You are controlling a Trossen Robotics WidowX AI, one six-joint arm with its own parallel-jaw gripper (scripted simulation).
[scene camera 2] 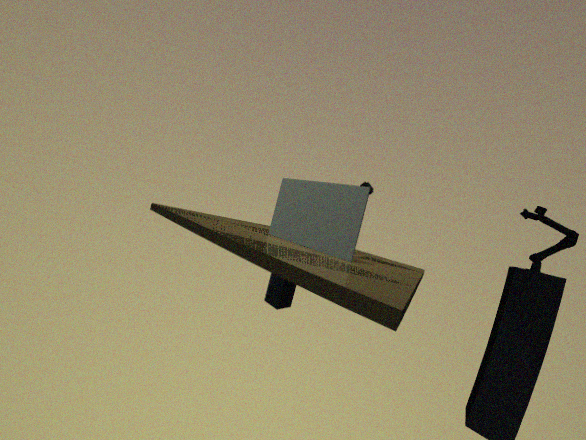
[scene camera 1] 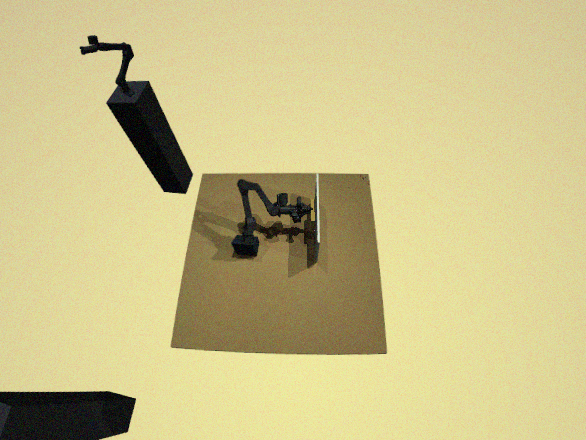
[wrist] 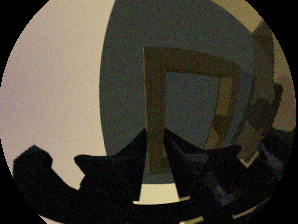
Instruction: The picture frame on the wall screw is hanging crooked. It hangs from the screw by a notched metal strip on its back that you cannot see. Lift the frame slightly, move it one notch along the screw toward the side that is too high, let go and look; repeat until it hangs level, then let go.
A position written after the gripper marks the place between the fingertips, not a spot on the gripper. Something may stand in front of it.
The gripper (wrist: 154,131) holds a picture frame. Also in view: a wall panel (scene camera 2: 326,217).
The wall panel also shows in the wrist view (wrist: 122,78).
